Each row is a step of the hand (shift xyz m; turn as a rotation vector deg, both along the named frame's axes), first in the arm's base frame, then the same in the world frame.
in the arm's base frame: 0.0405 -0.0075 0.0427 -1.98 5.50 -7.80
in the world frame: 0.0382 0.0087 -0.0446 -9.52 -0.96 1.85
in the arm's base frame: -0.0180 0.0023 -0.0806 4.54 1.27 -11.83
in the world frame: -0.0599 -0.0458 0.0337 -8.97 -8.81 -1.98
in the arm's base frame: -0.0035 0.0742 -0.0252 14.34 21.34 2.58
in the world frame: -0.0702 0.0320 -0.0141 -12.23 10.04 -20.43
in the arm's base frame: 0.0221 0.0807 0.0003 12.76 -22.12 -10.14
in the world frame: -0.0551 0.0437 -0.0454 9.20 -25.75 -2.74
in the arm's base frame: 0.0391 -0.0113 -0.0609 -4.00 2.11 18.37
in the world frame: -0.0326 -0.0627 -0.0192 11.27 15.16 -1.01
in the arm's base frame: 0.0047 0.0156 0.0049 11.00 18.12 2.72
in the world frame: -0.0072 0.0115 -0.0102 -10.09 9.32 -16.37
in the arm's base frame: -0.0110 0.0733 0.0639 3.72 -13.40 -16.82
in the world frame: -0.0070 0.0939 -0.0266 -2.25 -21.26 4.41
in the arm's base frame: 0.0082 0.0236 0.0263 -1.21 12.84 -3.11
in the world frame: 0.0026 0.0297 -0.0207 -11.31 6.60 -2.16
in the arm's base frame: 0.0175 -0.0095 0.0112 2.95 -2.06 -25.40
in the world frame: 0.0158 -0.0051 -0.0157 -16.35 -19.45 3.51
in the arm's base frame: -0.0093 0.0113 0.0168 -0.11 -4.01 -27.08
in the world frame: 0.0033 0.0220 0.0014 -16.37 -20.68 7.32
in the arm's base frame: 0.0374 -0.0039 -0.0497 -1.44 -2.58 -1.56
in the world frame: -0.0300 -0.0498 -0.0224 0.61 -2.16 2.47
